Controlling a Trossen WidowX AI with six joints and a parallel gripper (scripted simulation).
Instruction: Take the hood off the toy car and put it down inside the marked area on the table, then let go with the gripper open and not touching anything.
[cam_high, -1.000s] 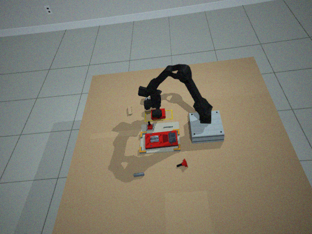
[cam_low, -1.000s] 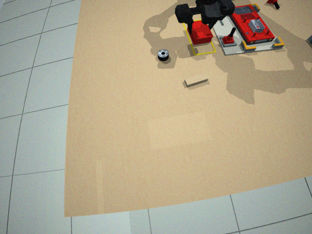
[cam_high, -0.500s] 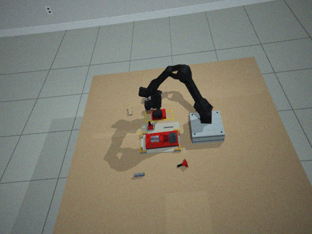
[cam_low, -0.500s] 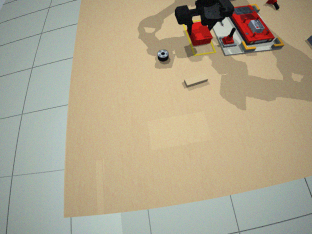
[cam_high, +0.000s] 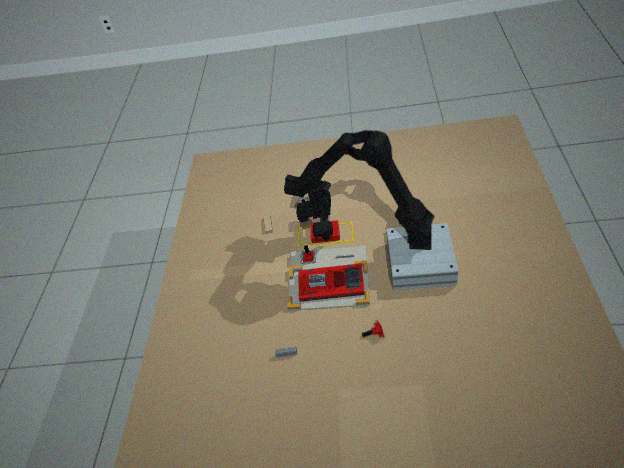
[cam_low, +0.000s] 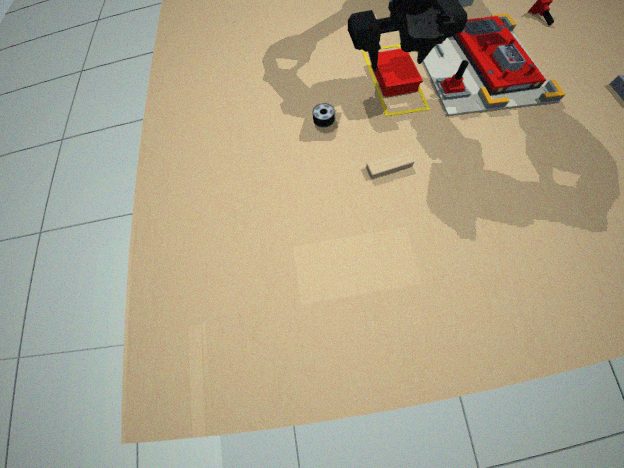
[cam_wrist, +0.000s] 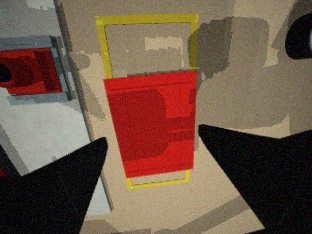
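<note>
Now: the hood right at my gripper tip. Also, from my gripper tip: tan block (22 cm ahead, 4 cm to the right, 1 cm below); then black wheel (14 cm to the right, 10 cm ahead, 1 cm below).
</note>
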